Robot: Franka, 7 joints.
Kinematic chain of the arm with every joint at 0, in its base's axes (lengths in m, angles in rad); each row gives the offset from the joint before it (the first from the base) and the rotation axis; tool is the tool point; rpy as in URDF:
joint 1: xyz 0 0 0.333 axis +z
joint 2: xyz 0 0 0 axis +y
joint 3: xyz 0 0 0.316 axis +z
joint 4: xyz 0.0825 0 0 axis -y
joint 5: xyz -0.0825 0 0.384 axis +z
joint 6: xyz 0 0 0 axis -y
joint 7: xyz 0.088 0 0 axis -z
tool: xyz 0 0 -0.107 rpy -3.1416 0 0
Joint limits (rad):
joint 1: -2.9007..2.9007
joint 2: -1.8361..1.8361
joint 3: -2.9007..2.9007
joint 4: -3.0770..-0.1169
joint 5: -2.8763..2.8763
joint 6: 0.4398..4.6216
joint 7: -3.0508..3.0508
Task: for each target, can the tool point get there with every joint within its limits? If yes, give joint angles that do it. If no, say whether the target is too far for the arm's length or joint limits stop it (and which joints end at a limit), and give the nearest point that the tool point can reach.
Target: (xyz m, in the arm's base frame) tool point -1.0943 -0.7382 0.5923
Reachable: no: too far | nearest point -0.6979 -0.4708 0.4984 | short by 0.487 m
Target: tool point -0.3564 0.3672 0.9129
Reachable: yes | joints -2.0963 0.0292 -1.9731 -1.0912 -2.3743 2.9941 1.1914
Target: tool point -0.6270 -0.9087 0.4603
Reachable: no: too far | nearest point -0.4840 -0.7015 0.4313 | short by 0.253 m
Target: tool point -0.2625 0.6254 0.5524
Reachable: yes | joints -0.3412 -1.1996 1.3179 -1.1446 -2.3151 3.4942 1.1023
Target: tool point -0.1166 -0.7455 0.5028
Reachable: yes | joints 2.2497 -1.4630 1.3853 -1.3407 0.9153 2.5371 -0.2178
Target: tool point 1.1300 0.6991 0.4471
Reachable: no: too far | nearest point 0.7269 0.4497 0.4064 | short by 0.476 m
